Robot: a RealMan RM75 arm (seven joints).
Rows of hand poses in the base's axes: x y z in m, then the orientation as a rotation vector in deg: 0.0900, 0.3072, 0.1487, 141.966, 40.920, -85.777; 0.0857, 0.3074, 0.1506, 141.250, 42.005, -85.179; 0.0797, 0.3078, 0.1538, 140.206, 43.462, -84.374; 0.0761, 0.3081, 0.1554, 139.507, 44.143, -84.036; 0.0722, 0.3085, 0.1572, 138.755, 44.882, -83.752; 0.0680, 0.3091, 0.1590, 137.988, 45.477, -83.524; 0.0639, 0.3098, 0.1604, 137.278, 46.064, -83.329; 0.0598, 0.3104, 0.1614, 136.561, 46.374, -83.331; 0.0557, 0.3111, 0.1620, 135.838, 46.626, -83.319; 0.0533, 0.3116, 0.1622, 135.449, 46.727, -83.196; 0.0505, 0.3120, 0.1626, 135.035, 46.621, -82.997; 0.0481, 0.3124, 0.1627, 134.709, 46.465, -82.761; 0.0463, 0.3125, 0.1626, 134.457, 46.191, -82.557; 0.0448, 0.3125, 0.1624, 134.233, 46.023, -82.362; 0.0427, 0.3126, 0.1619, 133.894, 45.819, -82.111; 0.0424, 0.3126, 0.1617, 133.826, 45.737, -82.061; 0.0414, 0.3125, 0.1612, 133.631, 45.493, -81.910; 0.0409, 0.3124, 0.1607, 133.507, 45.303, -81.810; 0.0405, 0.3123, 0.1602, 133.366, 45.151, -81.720; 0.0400, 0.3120, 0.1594, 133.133, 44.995, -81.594; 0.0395, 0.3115, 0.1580, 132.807, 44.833, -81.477
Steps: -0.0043, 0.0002, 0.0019, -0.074, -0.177, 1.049; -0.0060, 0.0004, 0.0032, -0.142, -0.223, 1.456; -0.0036, 0.0003, 0.0016, -0.200, -0.048, 0.788; -0.0039, 0.0004, 0.0018, -0.189, 0.005, 0.827; -0.0042, 0.0006, 0.0018, -0.262, 0.027, 0.758; -0.0041, 0.0007, 0.0014, -0.215, 0.043, 0.713; -0.0041, 0.0006, 0.0010, -0.331, 0.140, 0.538; -0.0041, 0.0007, 0.0006, -0.368, 0.124, 0.521; -0.0024, 0.0005, 0.0002, -0.238, -0.018, 0.303; -0.0028, 0.0004, 0.0004, -0.384, -0.099, 0.253; -0.0024, 0.0004, 0.0001, -0.357, -0.144, 0.193; -0.0018, 0.0001, -0.0001, -0.364, -0.151, 0.090; -0.0015, 0.0000, -0.0002, -0.285, -0.132, 0.117; -0.0021, 0.0001, -0.0005, -0.395, -0.161, 0.184; -0.0003, 0.0000, -0.0002, -0.102, -0.039, 0.019; -0.0010, -0.0001, -0.0005, -0.298, -0.118, 0.052; -0.0005, -0.0001, -0.0005, -0.210, -0.084, 0.019; -0.0004, -0.0001, -0.0005, -0.199, -0.068, 0.042; -0.0005, -0.0003, -0.0008, -0.272, -0.081, 0.103; -0.0005, -0.0005, -0.0014, -0.340, -0.062, 0.149
